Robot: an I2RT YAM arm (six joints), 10 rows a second.
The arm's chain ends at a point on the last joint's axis. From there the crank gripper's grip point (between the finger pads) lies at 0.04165 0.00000 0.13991 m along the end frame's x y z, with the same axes.
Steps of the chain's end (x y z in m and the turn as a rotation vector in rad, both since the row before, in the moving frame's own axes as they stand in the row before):
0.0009, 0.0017, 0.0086, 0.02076, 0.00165, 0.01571
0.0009, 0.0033, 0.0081, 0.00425, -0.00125, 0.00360
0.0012, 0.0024, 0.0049, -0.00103, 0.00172, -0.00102
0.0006, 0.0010, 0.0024, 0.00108, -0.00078, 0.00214
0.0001, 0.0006, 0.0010, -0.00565, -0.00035, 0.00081
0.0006, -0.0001, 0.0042, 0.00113, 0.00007, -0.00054
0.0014, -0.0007, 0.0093, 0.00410, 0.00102, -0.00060
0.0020, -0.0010, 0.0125, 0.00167, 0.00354, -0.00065
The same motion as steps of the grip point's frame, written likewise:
0.0011, -0.0005, 0.0085, 0.02076, 0.00165, 0.01571
0.0007, 0.0029, 0.0082, 0.00425, -0.00125, 0.00360
0.0014, 0.0025, 0.0048, -0.00103, 0.00172, -0.00102
0.0005, 0.0009, 0.0024, 0.00108, -0.00078, 0.00214
0.0001, 0.0014, 0.0010, -0.00565, -0.00035, 0.00081
0.0006, -0.0003, 0.0042, 0.00113, 0.00007, -0.00054
0.0015, -0.0013, 0.0093, 0.00410, 0.00102, -0.00060
0.0025, -0.0013, 0.0124, 0.00167, 0.00354, -0.00065

